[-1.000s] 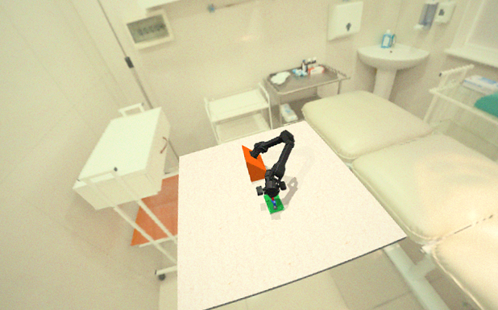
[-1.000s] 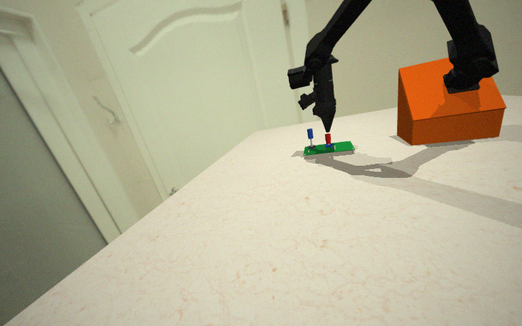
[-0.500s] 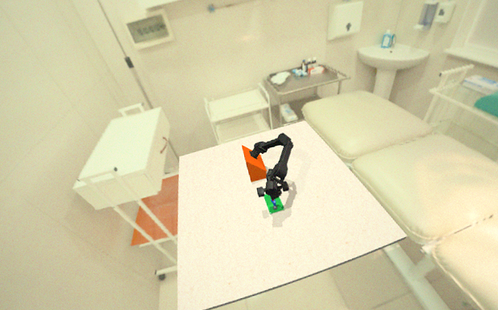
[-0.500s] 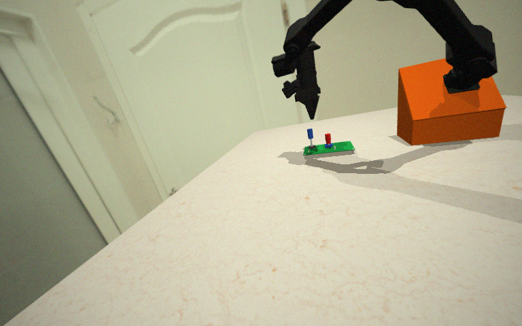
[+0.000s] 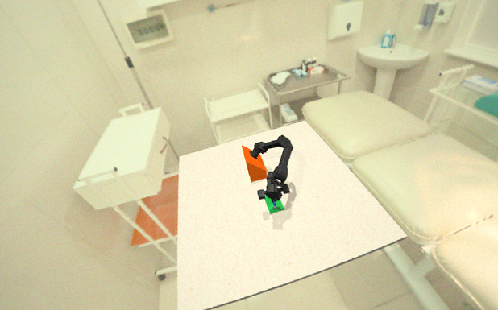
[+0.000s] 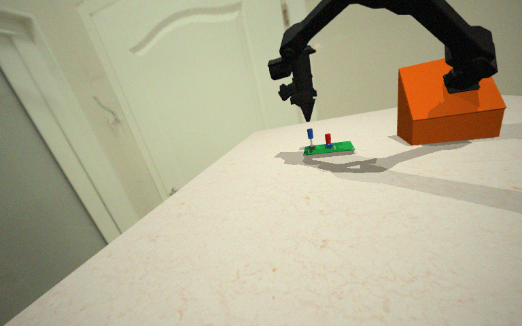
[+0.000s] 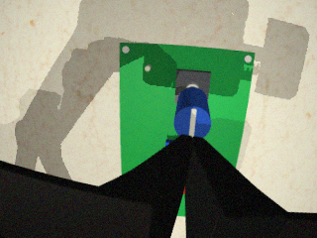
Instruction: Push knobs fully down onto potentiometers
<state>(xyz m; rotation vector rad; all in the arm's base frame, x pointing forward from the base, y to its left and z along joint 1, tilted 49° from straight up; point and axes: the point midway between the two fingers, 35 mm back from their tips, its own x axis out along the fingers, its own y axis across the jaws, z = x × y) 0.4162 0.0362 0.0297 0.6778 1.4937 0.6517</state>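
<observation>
My gripper tip is now 4 cm above the blue knob. The rest, counted from my gripper tip: red knob (6 cm behind, 7 cm below).
</observation>
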